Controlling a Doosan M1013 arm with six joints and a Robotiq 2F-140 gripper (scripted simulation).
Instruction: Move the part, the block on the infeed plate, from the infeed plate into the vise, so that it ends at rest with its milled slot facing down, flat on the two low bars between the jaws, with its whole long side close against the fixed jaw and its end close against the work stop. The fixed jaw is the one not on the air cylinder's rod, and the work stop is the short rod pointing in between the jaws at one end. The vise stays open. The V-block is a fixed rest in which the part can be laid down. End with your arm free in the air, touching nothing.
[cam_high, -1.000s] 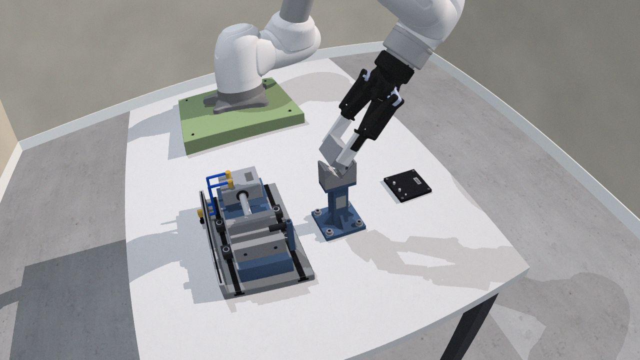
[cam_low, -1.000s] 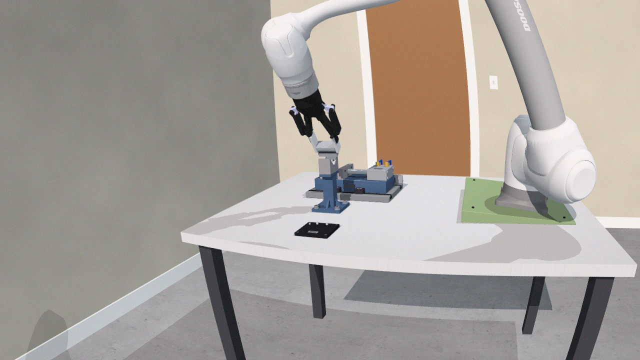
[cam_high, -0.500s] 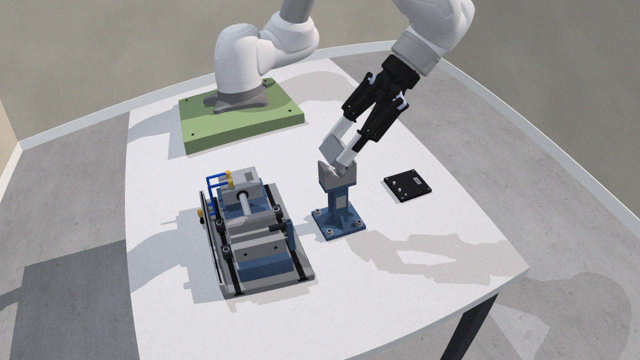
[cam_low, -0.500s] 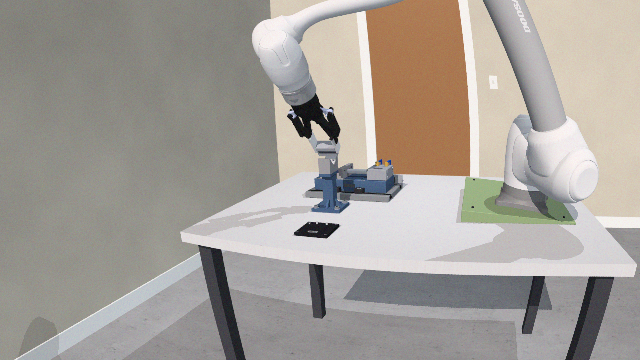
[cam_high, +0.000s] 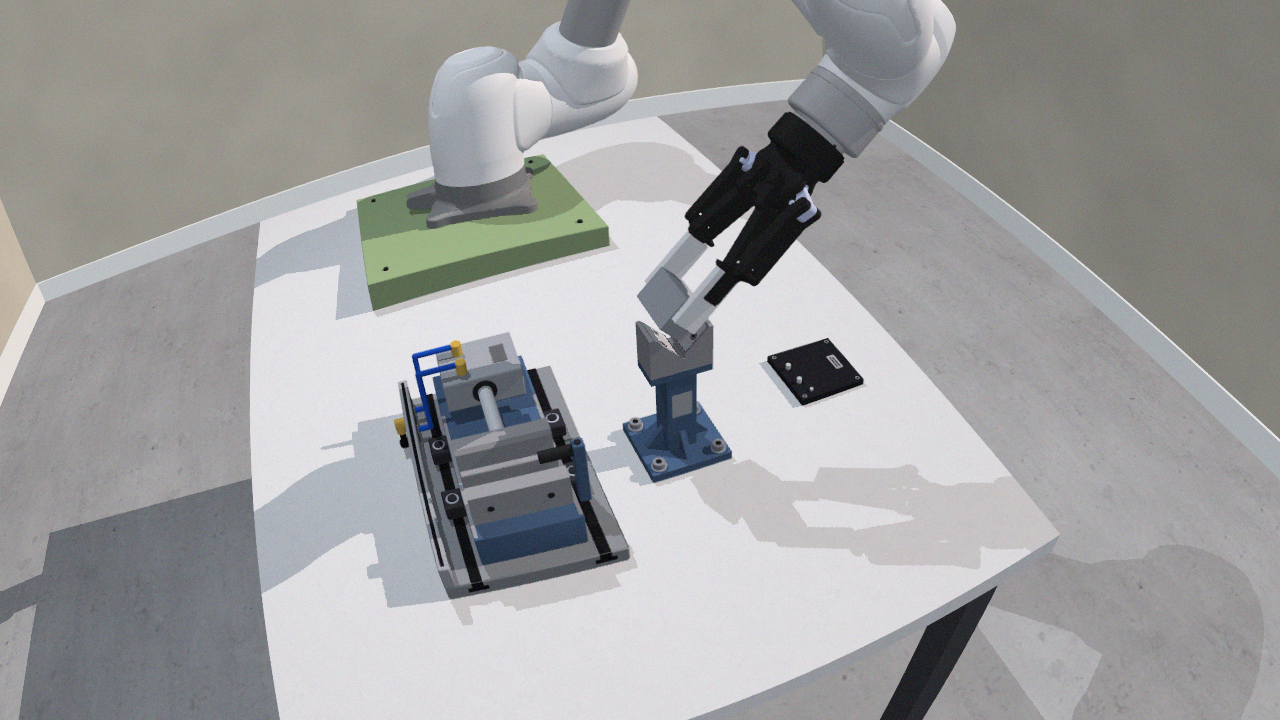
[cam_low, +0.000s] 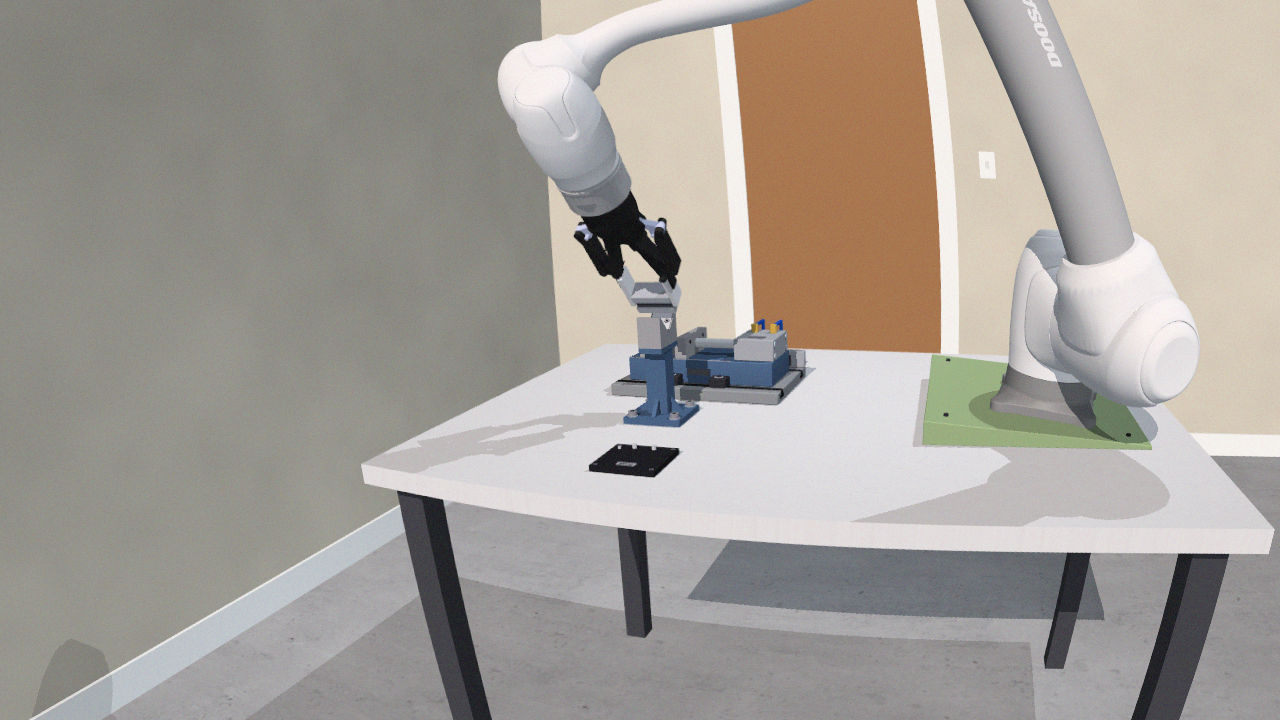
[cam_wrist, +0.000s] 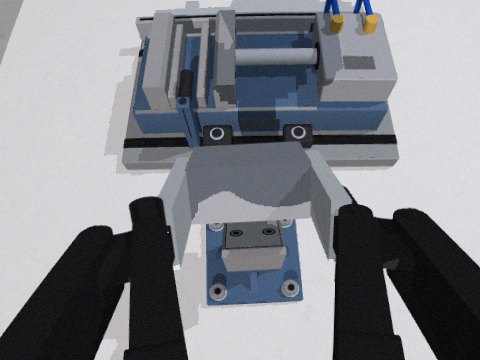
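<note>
The part lies 1 cm to the right of my hand and 2 cm below it. Also, from my hand: blue work stop post: 8 cm ahead, 12 cm to the right, 15 cm below; blue v-block stand: 2 cm to the right, 15 cm below; work stop: 8 cm ahead, 15 cm to the right, 11 cm below.
</note>
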